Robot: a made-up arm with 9 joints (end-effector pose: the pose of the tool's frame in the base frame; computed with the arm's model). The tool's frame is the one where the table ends.
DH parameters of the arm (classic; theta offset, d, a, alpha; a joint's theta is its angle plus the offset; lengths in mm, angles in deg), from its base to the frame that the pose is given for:
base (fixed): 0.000 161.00 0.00 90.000
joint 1: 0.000 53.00 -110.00 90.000
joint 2: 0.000 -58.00 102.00 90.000
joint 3: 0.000 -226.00 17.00 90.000
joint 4: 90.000 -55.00 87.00 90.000
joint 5: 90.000 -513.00 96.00 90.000
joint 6: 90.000 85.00 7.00 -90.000
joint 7: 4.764 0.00 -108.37 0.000
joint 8: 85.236 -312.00 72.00 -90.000
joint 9: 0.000 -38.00 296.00 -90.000
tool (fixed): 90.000 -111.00 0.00 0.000
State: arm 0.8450 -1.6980 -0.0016 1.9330 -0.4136 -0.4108 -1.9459 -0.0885 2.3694
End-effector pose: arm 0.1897 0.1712 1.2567 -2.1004 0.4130 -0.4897
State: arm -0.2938 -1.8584 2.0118 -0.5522 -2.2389 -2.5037 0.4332 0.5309 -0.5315
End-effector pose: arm -0.0617 0.2128 0.4473 0.2255 2.1685 2.2343
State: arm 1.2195 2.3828 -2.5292 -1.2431 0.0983 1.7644 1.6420 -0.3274 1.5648
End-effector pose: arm -0.1879 0.2320 0.0115 1.5660 0.0450 -1.9142
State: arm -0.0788 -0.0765 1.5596 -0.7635 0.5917 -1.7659 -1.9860 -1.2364 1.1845
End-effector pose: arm 0.0448 0.6859 0.7319 -0.6783 -0.5498 2.9446
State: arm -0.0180 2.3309 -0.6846 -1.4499 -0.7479 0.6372 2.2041 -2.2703 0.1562
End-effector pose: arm -0.0780 -0.0725 0.4486 -0.7626 0.0020 2.4735
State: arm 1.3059 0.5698 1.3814 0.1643 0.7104 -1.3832 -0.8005 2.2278 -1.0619
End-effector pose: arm -0.6320 -0.1458 -0.0225 -2.0301 1.2001 1.6189
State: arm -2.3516 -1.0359 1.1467 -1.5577 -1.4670 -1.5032 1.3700 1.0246 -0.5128
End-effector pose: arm 0.3099 -0.1108 0.6654 0.0299 0.8499 0.2232
